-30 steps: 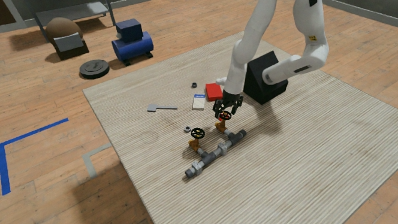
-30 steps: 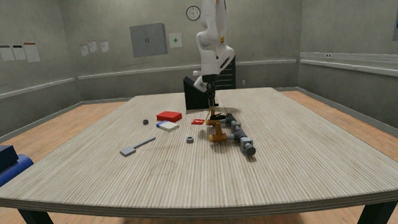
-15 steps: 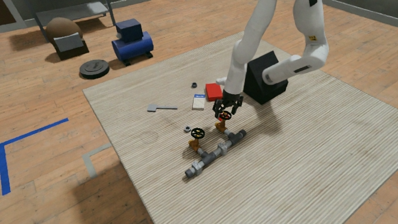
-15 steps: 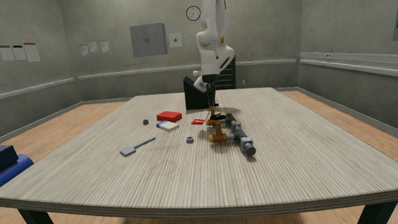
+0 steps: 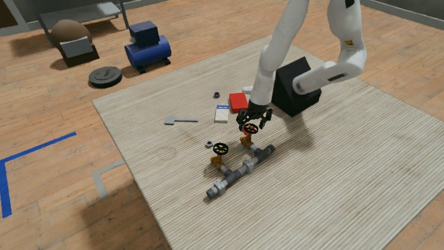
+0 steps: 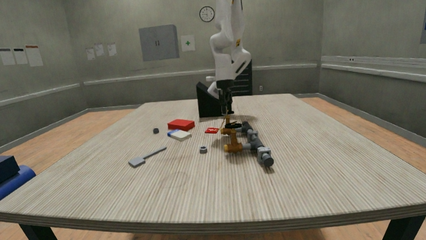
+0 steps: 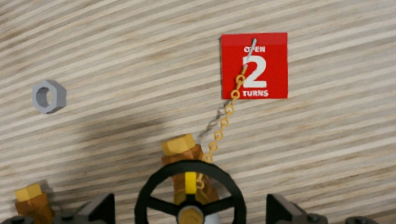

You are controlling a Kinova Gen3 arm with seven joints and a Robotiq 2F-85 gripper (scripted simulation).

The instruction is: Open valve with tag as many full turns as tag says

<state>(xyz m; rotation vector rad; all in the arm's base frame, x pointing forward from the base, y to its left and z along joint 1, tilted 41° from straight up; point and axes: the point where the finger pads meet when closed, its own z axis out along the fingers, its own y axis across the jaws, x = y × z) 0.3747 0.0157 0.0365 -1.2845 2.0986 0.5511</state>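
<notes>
The red tag is 100 mm below my hand, 80 mm to the right of it and 70 mm behind it. Also, from my hand: nut: 130 mm ahead, 120 mm to the right, 100 mm below; red box: 230 mm to the right, 150 mm behind, 90 mm below; grey flat tool: 340 mm to the right, 150 mm ahead, 100 mm below.
</notes>
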